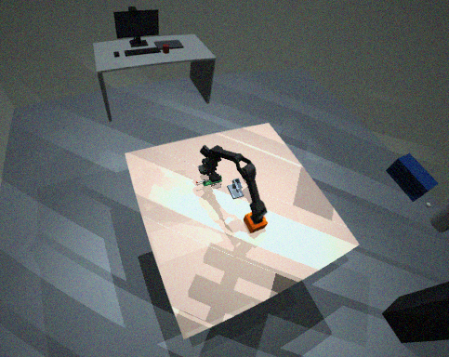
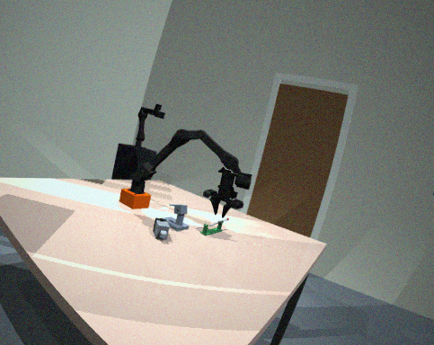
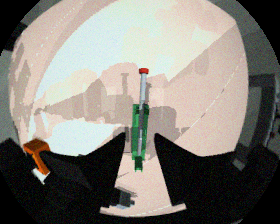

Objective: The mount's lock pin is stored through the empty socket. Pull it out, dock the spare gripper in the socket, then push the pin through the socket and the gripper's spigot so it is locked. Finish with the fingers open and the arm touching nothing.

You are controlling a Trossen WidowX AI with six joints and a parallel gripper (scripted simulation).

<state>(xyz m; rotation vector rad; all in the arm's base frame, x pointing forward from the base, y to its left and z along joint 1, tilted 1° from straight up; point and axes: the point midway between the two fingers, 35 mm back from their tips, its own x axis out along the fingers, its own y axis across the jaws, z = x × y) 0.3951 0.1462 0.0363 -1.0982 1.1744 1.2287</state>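
Right now the green cradle is 40 mm to the right of my gripper tip and 50 mm below it. The rest, counted from my gripper tip: mount: 120 mm behind, 150 mm to the right, 20 mm below; then spare gripper: 60 mm behind, 310 mm to the right, 40 mm below.
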